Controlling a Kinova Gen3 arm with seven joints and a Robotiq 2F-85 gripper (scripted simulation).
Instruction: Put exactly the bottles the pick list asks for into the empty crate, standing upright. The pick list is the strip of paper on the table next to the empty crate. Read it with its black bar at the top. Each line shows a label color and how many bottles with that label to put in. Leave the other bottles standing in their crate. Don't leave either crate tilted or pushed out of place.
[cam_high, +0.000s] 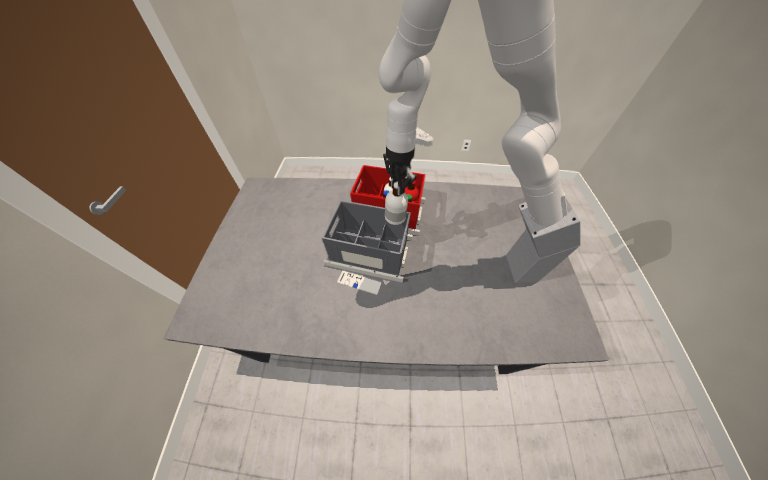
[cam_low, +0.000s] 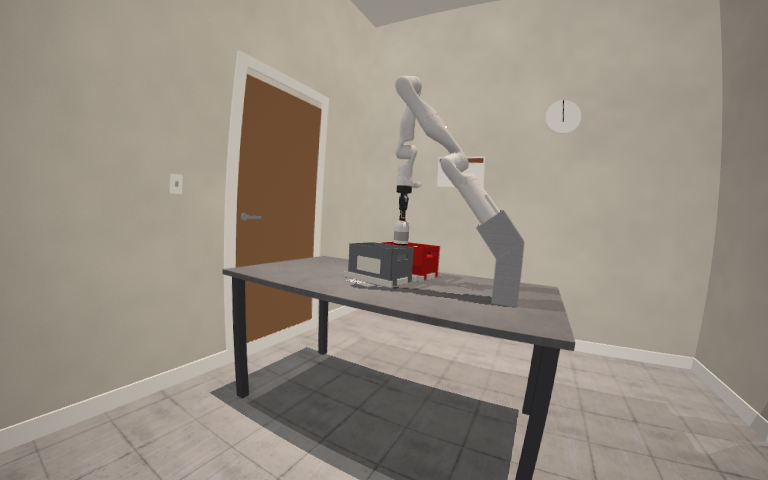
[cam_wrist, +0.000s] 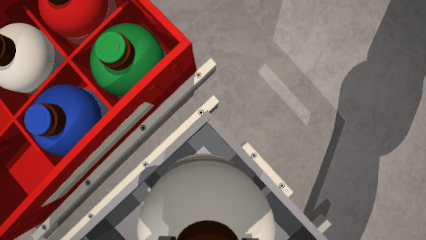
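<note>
The grey crate lies 10 cm ahead of my hand, 3 cm to the left of it and 25 cm below it. From my hand the other things lie so: red crate: 3 cm ahead, 20 cm to the right, 25 cm below; then blue-label bottle: 4 cm ahead, 15 cm to the right, 25 cm below; then green-label bottle: 5 cm behind, 14 cm to the right, 25 cm below.
</note>
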